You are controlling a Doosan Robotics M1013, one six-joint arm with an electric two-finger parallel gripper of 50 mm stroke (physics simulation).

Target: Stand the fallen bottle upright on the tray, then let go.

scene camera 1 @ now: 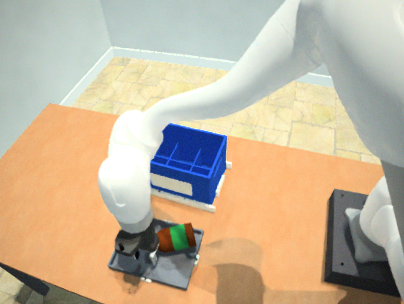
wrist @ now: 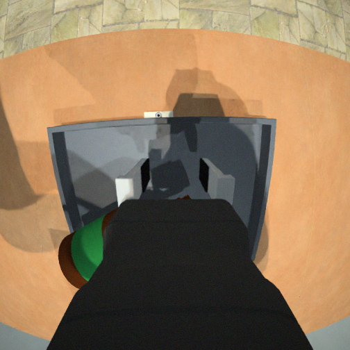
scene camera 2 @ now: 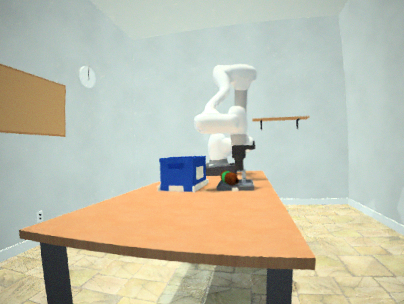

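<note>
The brown bottle with a green band lies on its side at the tray. In scene camera 1 its base end points right, at the tray's edge. In the wrist view the base end is at the lower left, and the gripper body hides most of the rest; a small brown bit shows between the fingers' rear ends. The grey tray lies on the table. My gripper is open and points down over the tray, beside the bottle's neck end, with nothing between its fingertips.
A blue compartment crate stands on a white base behind the tray in scene camera 1. The robot's dark base plate is at the right. White blocks sit at the tray's edges. The table edge runs near the tray's front side.
</note>
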